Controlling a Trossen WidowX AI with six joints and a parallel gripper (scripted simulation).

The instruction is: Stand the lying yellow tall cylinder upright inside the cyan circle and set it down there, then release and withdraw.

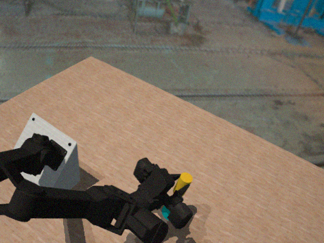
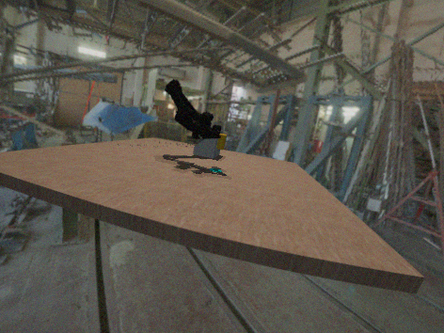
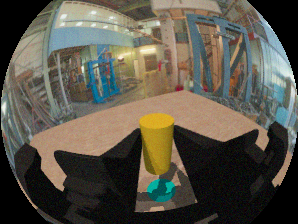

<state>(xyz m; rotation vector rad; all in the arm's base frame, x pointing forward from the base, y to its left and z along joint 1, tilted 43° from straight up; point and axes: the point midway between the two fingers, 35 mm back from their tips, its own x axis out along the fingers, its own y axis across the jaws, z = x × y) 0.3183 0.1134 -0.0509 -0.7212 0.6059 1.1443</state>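
The cyan circle is 1 cm to the right of my gripper tip and 16 cm below it. Round my gripper tip: yellow tall cylinder 2 cm below.
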